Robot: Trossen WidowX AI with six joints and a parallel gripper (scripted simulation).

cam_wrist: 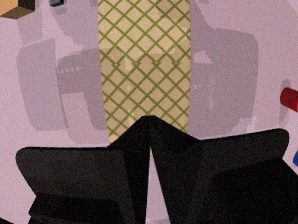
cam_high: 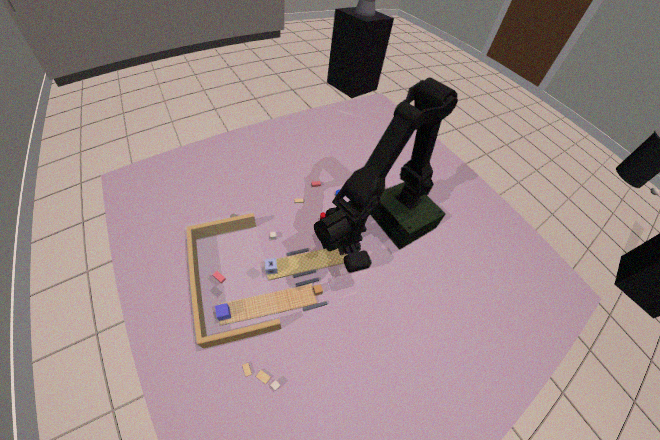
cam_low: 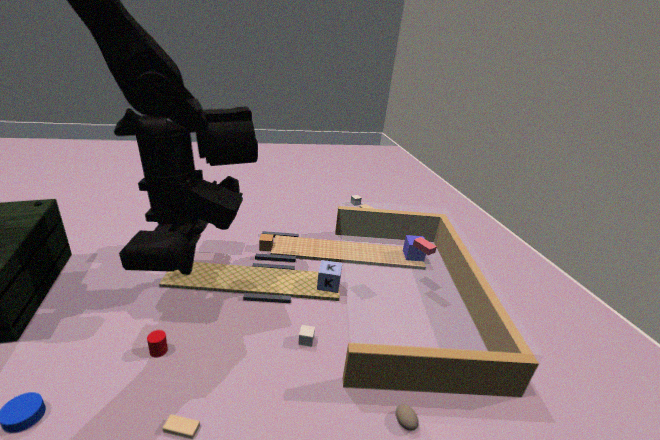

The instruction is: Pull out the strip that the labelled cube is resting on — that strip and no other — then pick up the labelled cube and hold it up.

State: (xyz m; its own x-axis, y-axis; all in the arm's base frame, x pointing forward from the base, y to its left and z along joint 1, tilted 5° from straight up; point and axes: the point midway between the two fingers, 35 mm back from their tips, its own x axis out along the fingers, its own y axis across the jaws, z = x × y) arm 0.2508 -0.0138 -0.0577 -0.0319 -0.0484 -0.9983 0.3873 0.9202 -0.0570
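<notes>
Now: gripper tip 90 mm short of the yellow-green cross-hatched strip and 40 mm to the left of it. From my gripper tip the other things lie so: red cylinder (130 mm to the right, 40 mm behind, 10 mm above); labelled cube (180 mm ahead, 80 mm to the right, 20 mm above); orange block (120 mm ahead, 40 mm to the left).
</notes>
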